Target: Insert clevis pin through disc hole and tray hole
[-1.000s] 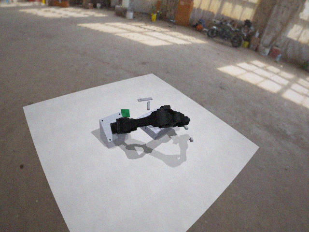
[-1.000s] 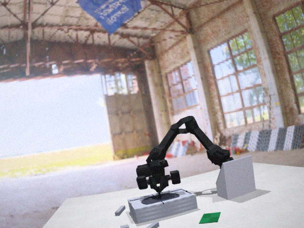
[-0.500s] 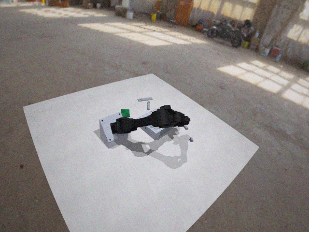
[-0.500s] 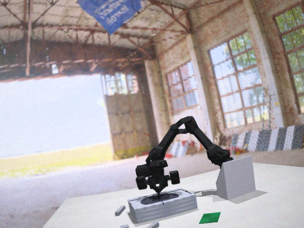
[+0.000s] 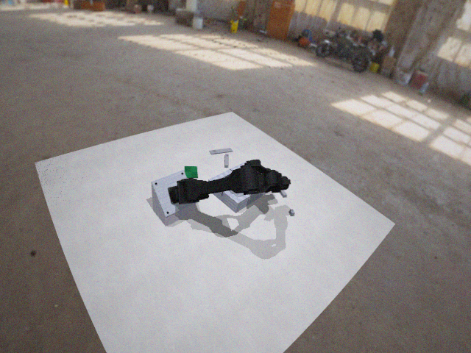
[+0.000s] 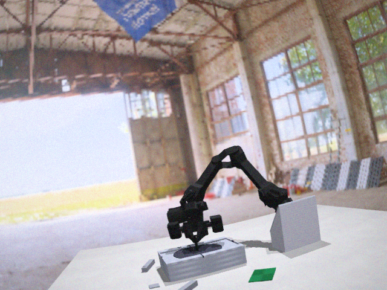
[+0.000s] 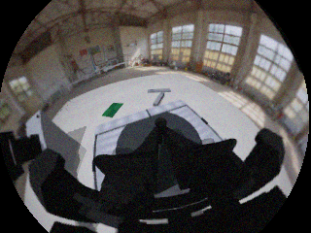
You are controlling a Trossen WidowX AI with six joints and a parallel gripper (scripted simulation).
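Now: gripper tip 1 cm above the clevis pin. From my gripper tip the other things lie so: green square (21 cm to the left, 15 cm behind, 9 cm below); then dark aluminium disc (3 cm below); then rimmed steel tray (5 cm below, 1 cm to the right, 1 cm behind).
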